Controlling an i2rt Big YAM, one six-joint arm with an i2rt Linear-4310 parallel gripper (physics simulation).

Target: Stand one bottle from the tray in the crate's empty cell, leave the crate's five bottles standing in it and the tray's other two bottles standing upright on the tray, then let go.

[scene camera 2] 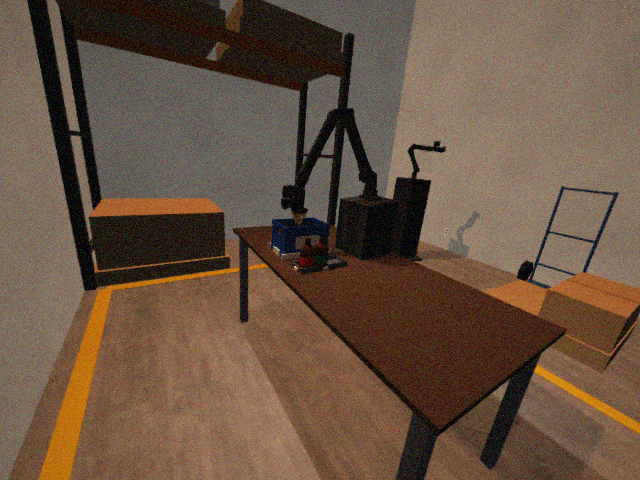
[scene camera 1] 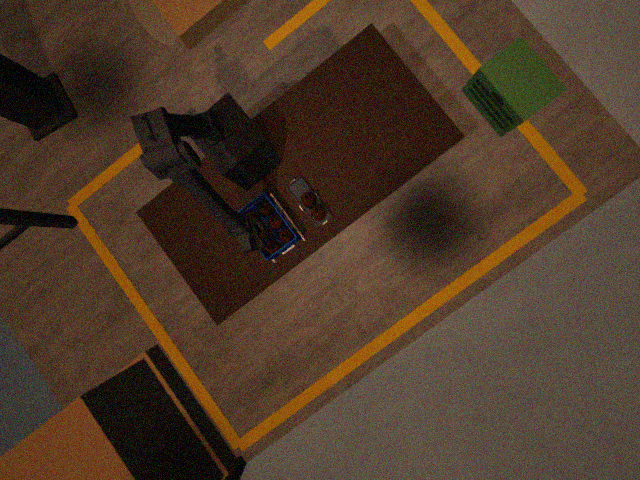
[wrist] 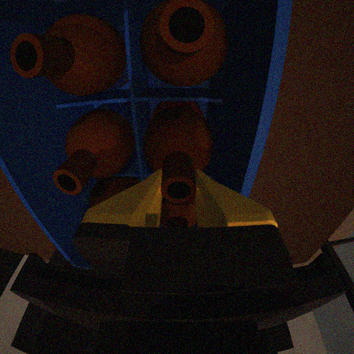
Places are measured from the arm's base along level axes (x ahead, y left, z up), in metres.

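Where they show: gripper, between the fingertips: (scene camera 2: 297, 224); arm's base, origin of its link: (scene camera 2: 369, 198) (scene camera 1: 215, 132).
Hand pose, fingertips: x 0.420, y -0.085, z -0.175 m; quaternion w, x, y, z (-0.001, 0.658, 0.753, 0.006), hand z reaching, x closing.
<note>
Things, the pixels of their top centre, and the offset from my fingertips. Level surfaces: height alone.
- blue crate, centre of its top: (scene camera 1: 264, 225) (scene camera 2: 301, 221) 0.001 m back, 0.045 m left, 0.026 m up
- grey tray, centre of its top: (scene camera 2: 320, 261) (scene camera 1: 308, 201) 0.031 m back, 0.283 m left, 0.123 m down
- brown table, height of its surface: 0.149 m down
My gripper (scene camera 1: 258, 235) (scene camera 2: 298, 220) (wrist: 178, 175) is shut on the neck of a brown bottle (wrist: 178, 142), low over the blue crate (scene camera 1: 285, 215) (scene camera 2: 281, 238) (wrist: 270, 95). The held bottle looks upright, at the middle cell of the right column in the wrist view; whether its base touches the crate floor is hidden. Around it in the crate stand a far left bottle (wrist: 90, 55), a far right bottle (wrist: 185, 60), a middle left bottle (wrist: 102, 142) and a partly hidden near left one (wrist: 112, 187). Another neck (wrist: 177, 221) shows behind the fingers. Two bottles (scene camera 1: 308, 199) (scene camera 2: 306, 254) stand on the grey tray (scene camera 1: 298, 188) (scene camera 2: 337, 263).
The crate and tray stand close together on the brown table (scene camera 1: 361, 113) (scene camera 2: 413, 320), near one end. The arm's black pedestal (scene camera 2: 364, 227) is beside the table. A tall rack (scene camera 2: 345, 93) stands behind, with a large box (scene camera 2: 157, 237) below it.
</note>
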